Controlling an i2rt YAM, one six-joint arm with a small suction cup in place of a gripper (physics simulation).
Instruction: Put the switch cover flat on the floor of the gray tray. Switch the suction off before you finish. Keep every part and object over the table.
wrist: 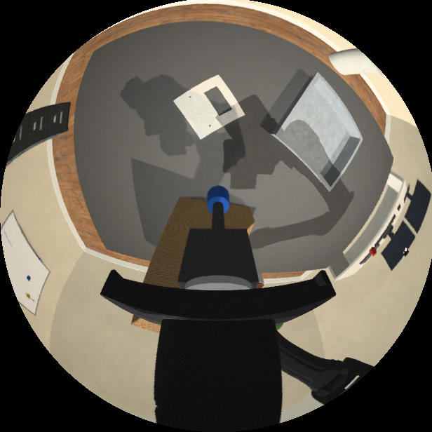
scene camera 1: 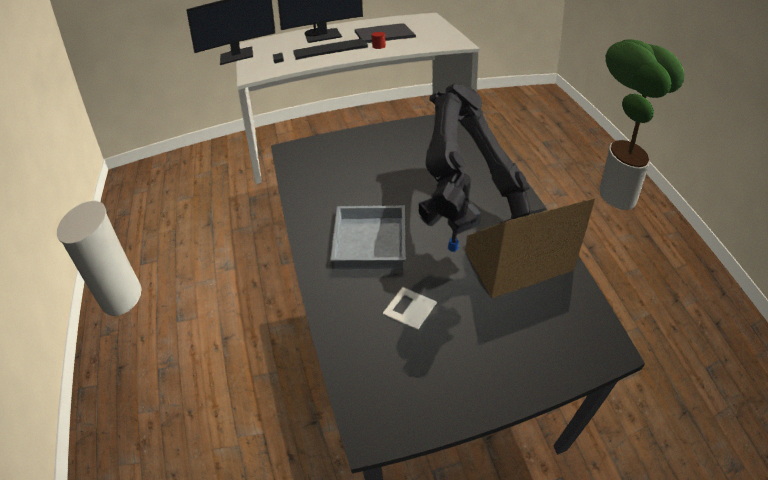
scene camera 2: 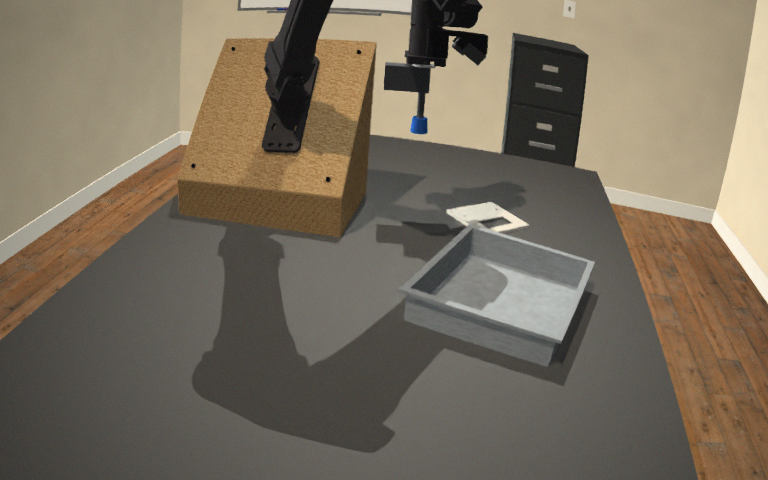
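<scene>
The white switch cover lies flat on the table, apart from the tray, with its rectangular opening toward one side. The gray tray stands near it and holds no object; part of its floor is in the arm's shadow. My gripper, a blue suction cup on a thin stem, hangs above the table near the wooden block, to the side of both cover and tray. Its tip is free and touches nothing.
The wooden wedge block carries the arm's base and stands close beside the cup in scene camera 1. A white desk with monitors stands beyond the table. A dark filing cabinet stands beyond the opposite end.
</scene>
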